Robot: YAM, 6 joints.
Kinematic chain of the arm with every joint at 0, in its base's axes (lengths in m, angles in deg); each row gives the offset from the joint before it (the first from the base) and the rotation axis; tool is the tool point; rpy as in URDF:
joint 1: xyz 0 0 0.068 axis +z
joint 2: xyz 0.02 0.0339 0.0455 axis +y
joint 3: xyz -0.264 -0.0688 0 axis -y
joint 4: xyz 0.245 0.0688 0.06 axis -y
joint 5: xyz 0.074 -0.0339 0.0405 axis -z
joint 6: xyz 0.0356 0 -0.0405 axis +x
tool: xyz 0 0 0 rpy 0 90 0
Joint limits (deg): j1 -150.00..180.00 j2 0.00..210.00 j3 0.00..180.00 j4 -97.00..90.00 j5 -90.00..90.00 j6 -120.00..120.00
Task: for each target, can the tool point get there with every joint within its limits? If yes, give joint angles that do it. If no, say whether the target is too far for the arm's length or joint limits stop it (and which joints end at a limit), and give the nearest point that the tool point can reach.
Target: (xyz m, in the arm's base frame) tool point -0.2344 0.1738 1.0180
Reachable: no: too far | nearest point -0.1607 0.1192 0.7129 | short by 0.319 m
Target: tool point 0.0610 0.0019 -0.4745
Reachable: no: joint limits stop it (at a limit: joint 2) | nearest point 0.1109 0.0035 -0.3531 | short by 0.131 m
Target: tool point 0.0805 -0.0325 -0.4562
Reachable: no: joint limits stop it (at a limit: joint 2) | nearest point 0.1142 -0.0461 -0.3579 | short by 0.105 m
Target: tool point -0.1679 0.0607 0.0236
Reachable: yes | joints 149.56 118.88 30.83 -29.20 -66.77 46.95
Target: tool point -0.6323 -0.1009 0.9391
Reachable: no: too far | nearest point -0.3923 -0.0080 0.6155 | short by 0.414 m
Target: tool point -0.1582 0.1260 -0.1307
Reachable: yes | joints 148.28 157.34 40.70 22.85 42.43 -93.97
